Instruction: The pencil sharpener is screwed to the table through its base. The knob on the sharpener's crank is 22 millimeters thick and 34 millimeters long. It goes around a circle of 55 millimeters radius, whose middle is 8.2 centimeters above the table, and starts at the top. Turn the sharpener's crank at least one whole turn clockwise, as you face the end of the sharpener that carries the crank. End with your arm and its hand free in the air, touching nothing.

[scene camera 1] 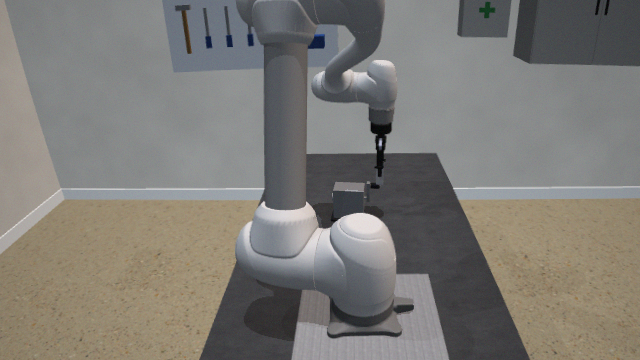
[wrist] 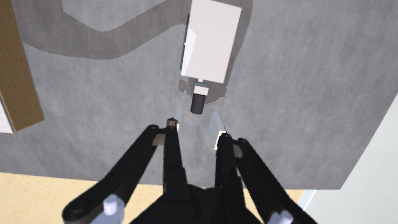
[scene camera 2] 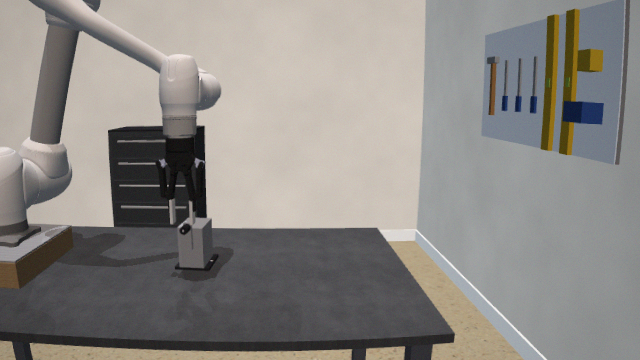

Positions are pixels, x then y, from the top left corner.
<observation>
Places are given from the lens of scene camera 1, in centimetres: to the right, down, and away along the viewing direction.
grey pencil sharpener (scene camera 1: pixel 347 197): 10, 7, 157
</observation>
